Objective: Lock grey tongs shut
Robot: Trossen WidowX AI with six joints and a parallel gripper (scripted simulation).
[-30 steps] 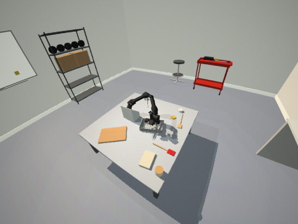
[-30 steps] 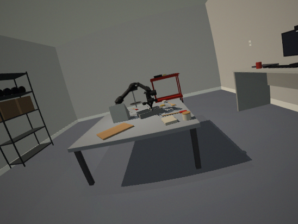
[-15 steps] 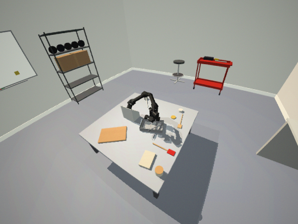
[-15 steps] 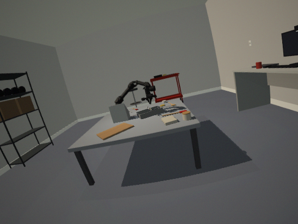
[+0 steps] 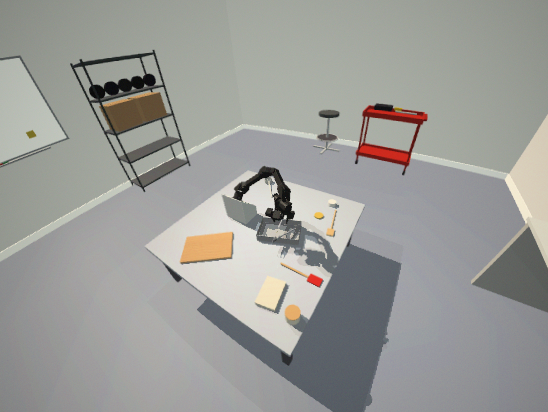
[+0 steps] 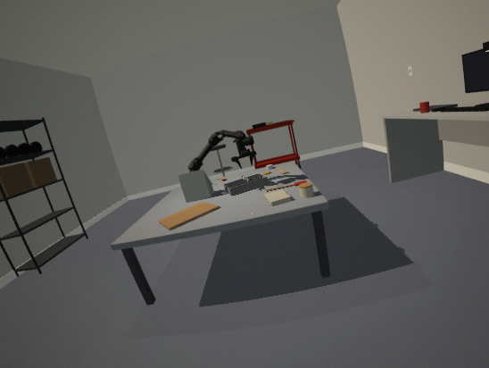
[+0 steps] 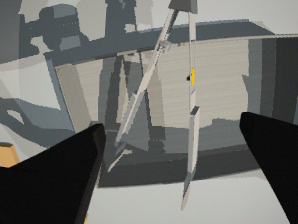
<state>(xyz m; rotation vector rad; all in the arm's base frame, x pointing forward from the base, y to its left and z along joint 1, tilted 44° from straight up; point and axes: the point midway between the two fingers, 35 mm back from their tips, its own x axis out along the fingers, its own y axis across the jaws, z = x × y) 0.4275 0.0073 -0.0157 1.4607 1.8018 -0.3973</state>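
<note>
Now: gripper tip 5 cm past the grey roasting tin, 4 cm to the right of it and 14 cm above it. Also, from my gripper tip: cream block (20 cm ahead, 38 cm to the right, 15 cm below); then red spatula (29 cm ahead, 16 cm to the right, 16 cm below); then yellow disc (10 cm ahead, 37 cm to the left, 15 cm below).
</note>
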